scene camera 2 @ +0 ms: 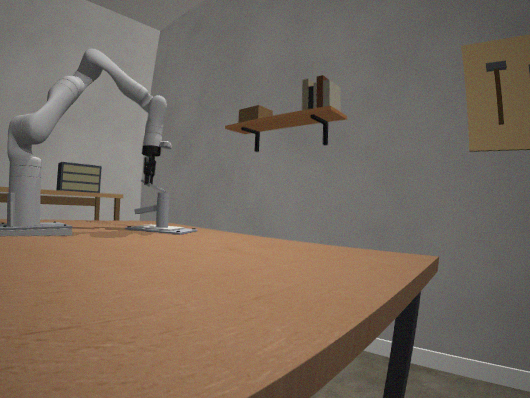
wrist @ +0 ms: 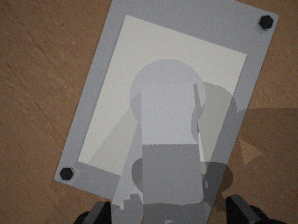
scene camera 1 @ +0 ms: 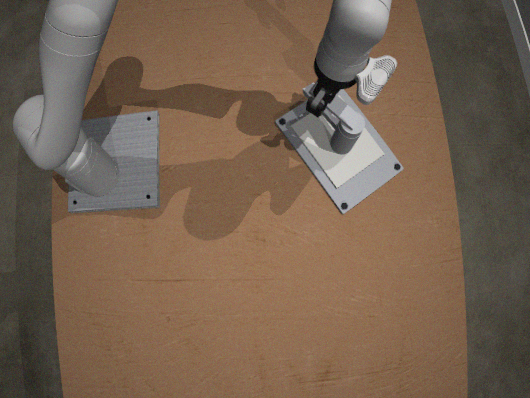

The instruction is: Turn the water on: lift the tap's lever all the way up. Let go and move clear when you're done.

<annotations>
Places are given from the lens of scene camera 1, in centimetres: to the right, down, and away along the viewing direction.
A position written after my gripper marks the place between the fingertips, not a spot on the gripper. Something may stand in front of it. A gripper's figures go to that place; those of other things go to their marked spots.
my gripper (scene camera 1: 326, 97): 11, -18, 85
tap (scene camera 1: 341, 158): 16, -8, 100
</annotations>
